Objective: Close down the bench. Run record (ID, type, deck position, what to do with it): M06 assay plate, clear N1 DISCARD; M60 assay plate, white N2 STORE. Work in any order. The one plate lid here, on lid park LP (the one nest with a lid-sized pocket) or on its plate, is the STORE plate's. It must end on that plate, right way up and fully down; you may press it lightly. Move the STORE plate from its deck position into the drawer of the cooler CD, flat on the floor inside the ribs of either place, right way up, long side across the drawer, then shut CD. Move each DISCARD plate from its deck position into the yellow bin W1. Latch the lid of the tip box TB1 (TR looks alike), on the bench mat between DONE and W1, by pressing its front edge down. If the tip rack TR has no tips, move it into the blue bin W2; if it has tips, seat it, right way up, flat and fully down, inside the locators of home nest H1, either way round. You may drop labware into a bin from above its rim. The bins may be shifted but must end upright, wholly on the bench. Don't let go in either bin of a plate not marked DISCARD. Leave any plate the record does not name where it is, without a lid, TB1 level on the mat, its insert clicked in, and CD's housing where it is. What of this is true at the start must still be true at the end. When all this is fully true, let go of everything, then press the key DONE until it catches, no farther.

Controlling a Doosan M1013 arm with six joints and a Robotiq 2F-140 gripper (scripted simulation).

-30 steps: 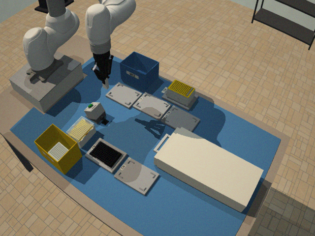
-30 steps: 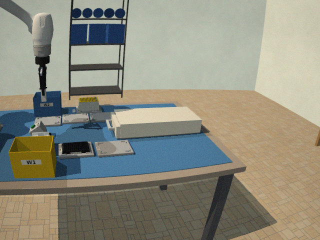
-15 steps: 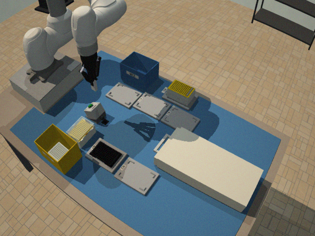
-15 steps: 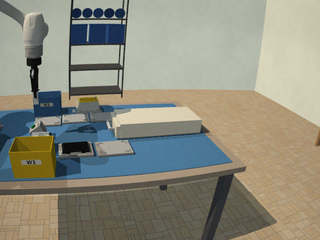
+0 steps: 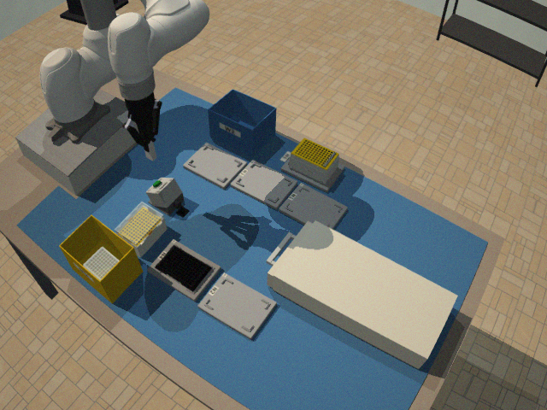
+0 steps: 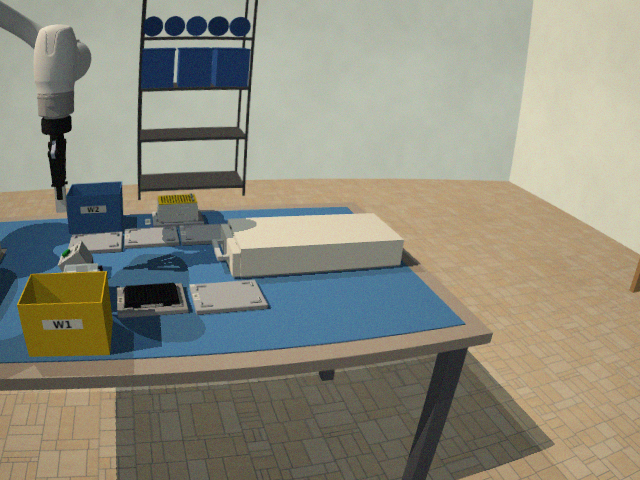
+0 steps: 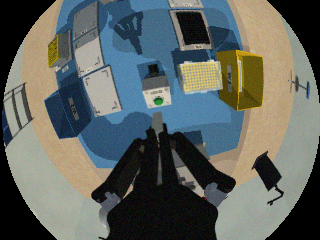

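My gripper is now 2 cm short of the done key box and 16 cm above it. Also, from my hand: yellow bin W1: 2 cm ahead, 29 cm to the right, 17 cm below; then clear plate: 3 cm ahead, 29 cm to the right, 20 cm below; then black plate: 21 cm ahead, 16 cm to the right, 19 cm below.
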